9 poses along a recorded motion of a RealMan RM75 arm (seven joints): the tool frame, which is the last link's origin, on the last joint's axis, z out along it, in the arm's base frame.
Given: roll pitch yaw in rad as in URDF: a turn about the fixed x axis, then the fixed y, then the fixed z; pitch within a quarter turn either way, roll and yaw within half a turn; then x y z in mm.
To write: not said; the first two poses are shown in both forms.
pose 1, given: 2.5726 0.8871 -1.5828 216.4 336.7 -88.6
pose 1, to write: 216.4 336.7 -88.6 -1.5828 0.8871 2.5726
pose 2, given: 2.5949 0.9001 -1.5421 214.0 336.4 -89.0
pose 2, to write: 214.0 336.4 -89.0 -1.5421 0.9001 2.5949
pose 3, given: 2.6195 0.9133 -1.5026 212.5 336.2 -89.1
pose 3, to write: 212.5 336.2 -89.1 -1.5026 0.9133 2.6195
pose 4, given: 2.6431 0.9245 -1.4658 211.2 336.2 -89.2
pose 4, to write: 211.2 336.2 -89.2 -1.4658 0.9245 2.6431
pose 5, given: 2.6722 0.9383 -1.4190 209.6 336.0 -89.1
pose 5, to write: 209.6 336.0 -89.1 -1.4190 0.9383 2.6722
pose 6, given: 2.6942 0.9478 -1.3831 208.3 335.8 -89.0
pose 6, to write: 208.3 335.8 -89.0 -1.3831 0.9478 2.6942
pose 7, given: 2.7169 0.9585 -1.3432 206.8 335.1 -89.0
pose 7, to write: 206.8 335.1 -89.0 -1.3432 0.9585 2.7169
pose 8, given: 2.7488 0.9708 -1.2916 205.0 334.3 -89.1
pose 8, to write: 205.0 334.3 -89.1 -1.2916 0.9708 2.7488
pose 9, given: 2.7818 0.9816 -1.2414 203.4 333.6 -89.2
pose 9, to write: 203.4 333.6 -89.2 -1.2414 0.9816 2.7818
